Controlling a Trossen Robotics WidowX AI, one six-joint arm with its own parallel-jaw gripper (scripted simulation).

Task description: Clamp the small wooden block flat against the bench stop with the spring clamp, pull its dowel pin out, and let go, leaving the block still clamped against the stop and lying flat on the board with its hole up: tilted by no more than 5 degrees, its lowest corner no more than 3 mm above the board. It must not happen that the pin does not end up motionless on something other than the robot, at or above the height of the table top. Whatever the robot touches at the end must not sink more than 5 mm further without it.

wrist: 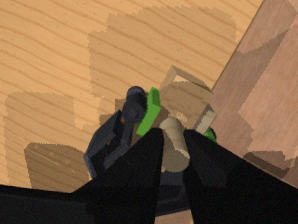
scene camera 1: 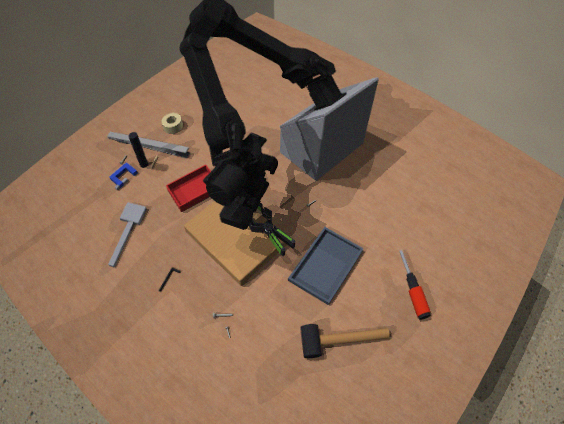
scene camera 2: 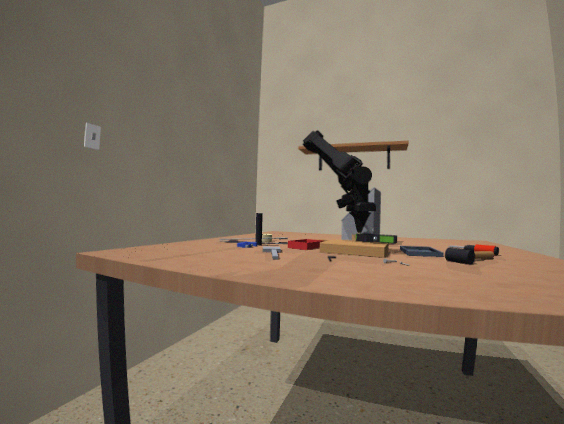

Scene:
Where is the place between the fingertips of my gripper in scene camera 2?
359, 232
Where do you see a wooden board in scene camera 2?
At 335, 246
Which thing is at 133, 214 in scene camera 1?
A scraper.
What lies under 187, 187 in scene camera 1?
A red tray.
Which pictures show my gripper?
The wrist view, scene camera 1 and scene camera 2: all of them.

